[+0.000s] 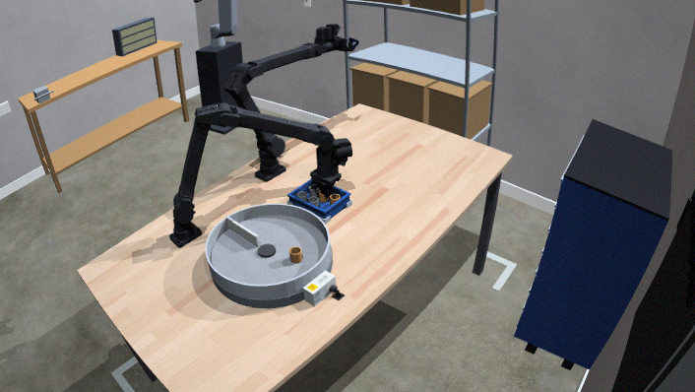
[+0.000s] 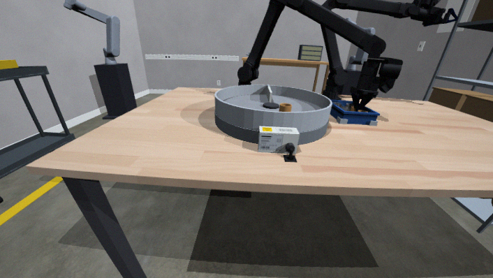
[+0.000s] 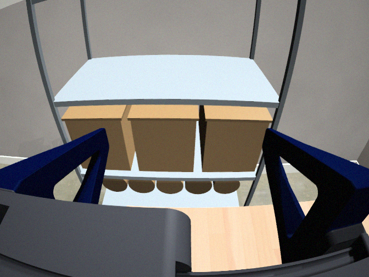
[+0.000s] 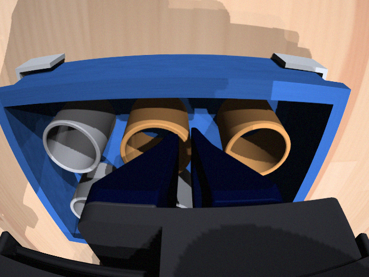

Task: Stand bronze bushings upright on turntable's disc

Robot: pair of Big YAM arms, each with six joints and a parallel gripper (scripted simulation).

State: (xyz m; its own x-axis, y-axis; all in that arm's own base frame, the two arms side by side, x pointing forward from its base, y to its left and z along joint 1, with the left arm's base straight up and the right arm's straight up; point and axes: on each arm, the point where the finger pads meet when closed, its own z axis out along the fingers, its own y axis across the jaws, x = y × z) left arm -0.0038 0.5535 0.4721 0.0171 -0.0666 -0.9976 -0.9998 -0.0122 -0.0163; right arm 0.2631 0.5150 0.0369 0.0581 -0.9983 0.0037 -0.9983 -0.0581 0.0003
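My right gripper is now 30 mm to the left of the blue crate, 20 mm past it and 10 mm above it. From my right hand the other things lie so: turntable disc 390 mm to the right, 40 mm ahead, 20 mm above.
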